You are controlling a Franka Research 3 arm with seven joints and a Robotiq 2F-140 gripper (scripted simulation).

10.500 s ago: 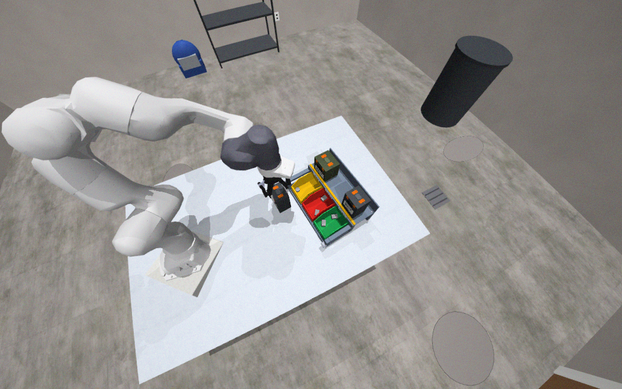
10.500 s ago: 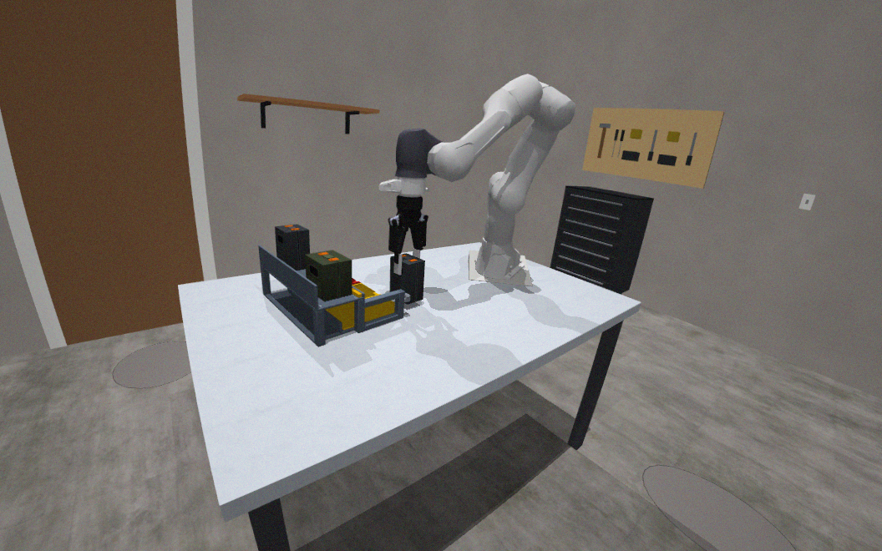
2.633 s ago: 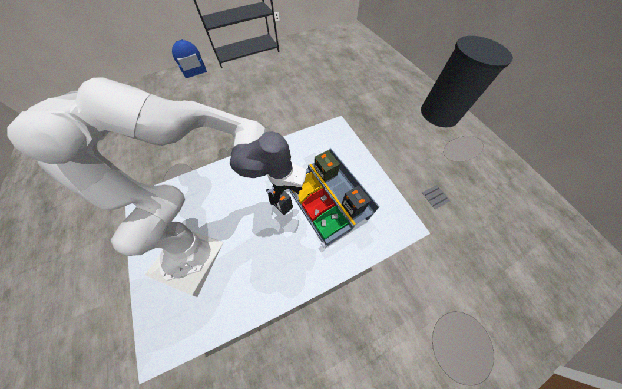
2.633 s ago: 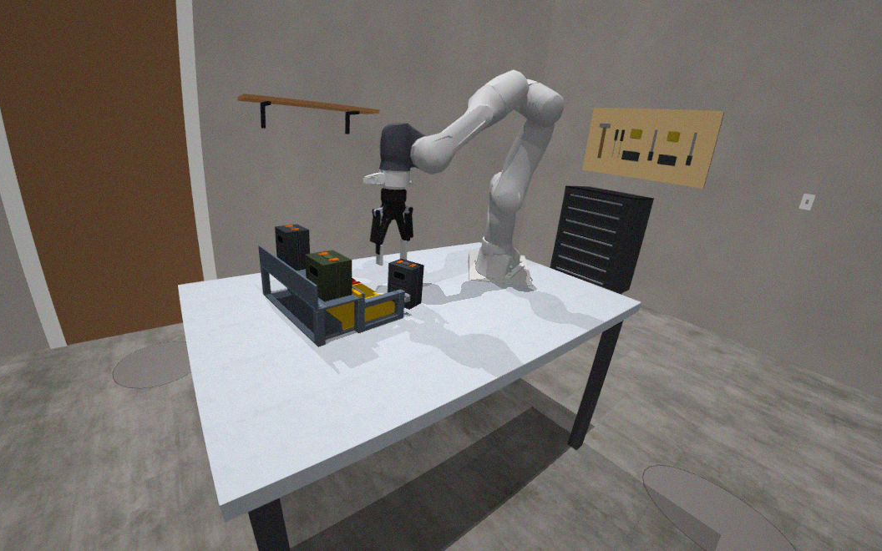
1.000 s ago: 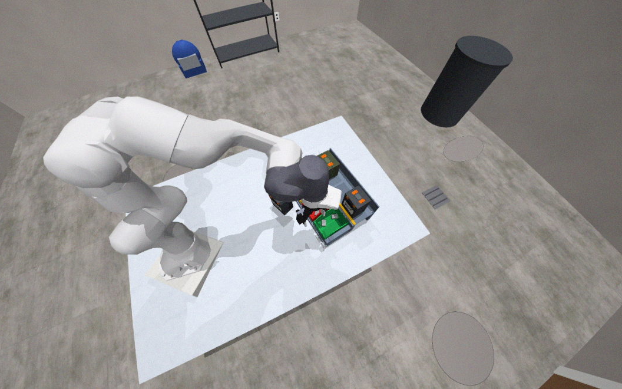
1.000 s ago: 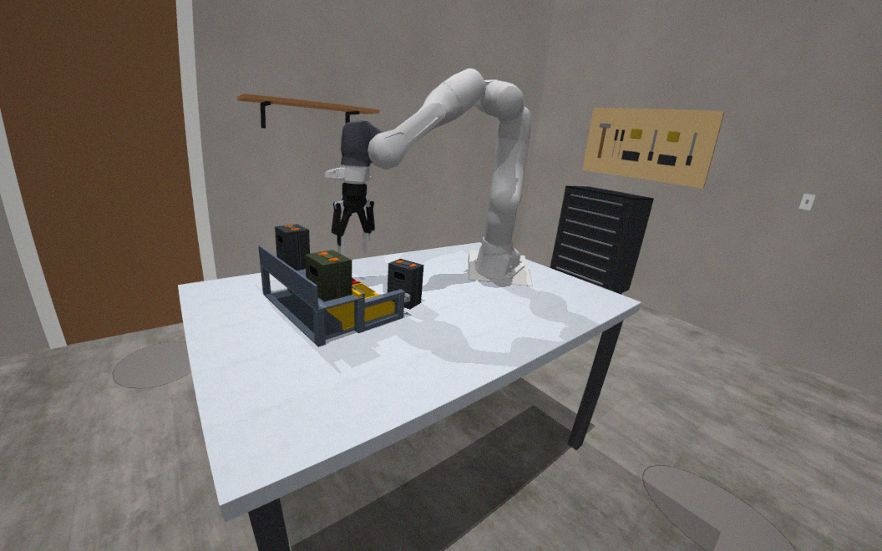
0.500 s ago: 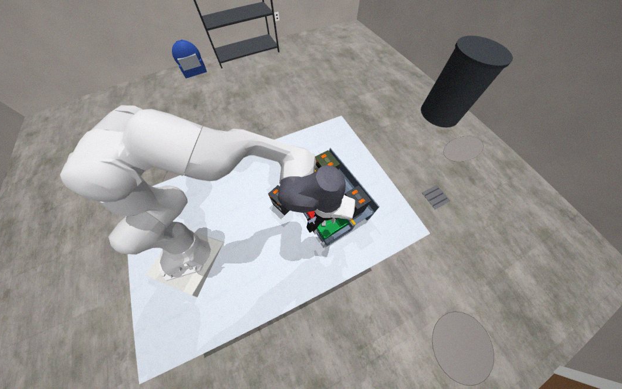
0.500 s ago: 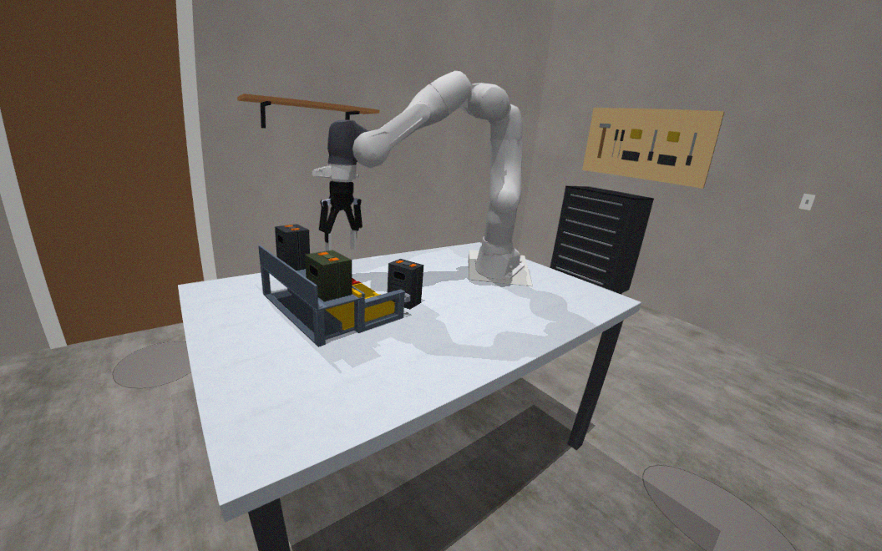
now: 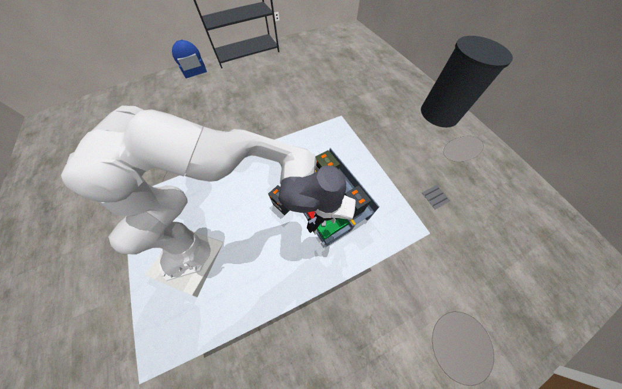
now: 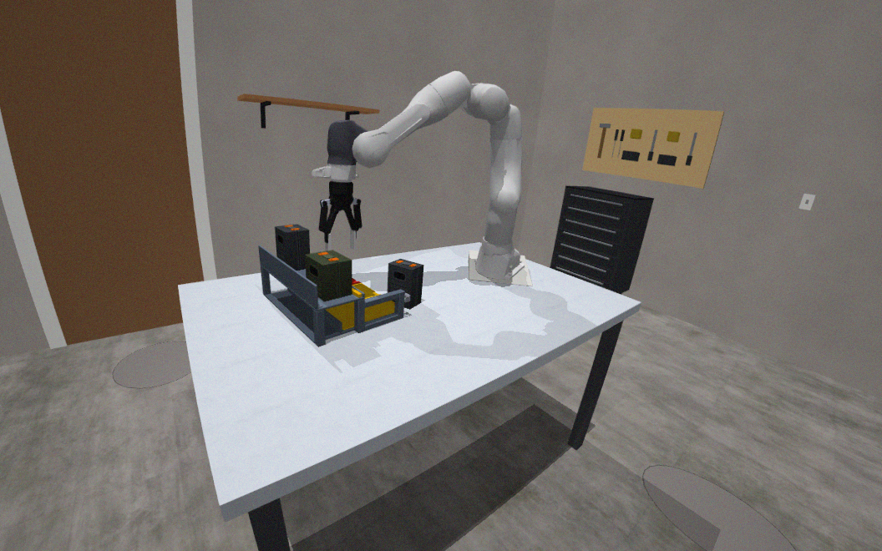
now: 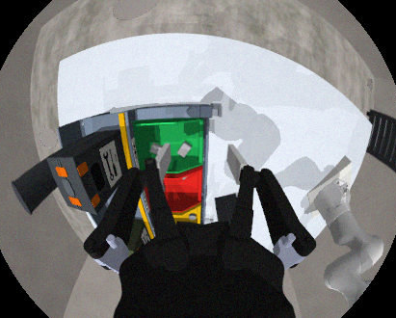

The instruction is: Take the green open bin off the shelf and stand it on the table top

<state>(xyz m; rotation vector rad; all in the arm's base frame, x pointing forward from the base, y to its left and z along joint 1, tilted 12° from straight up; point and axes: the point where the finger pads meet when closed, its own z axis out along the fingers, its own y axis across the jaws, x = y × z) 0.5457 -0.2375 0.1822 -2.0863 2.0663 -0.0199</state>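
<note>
Now: hand 110 mm above the green open bin, 80 mm short of it and 20 mm to the right of it. From my hand the other things lie so: red bin (130 mm to the left, 110 mm below, 70 mm ahead); black box (170 mm ahead, 10 mm to the left, 10 mm above); yellow bin (240 mm to the left, 110 mm below, 70 mm ahead).
</note>
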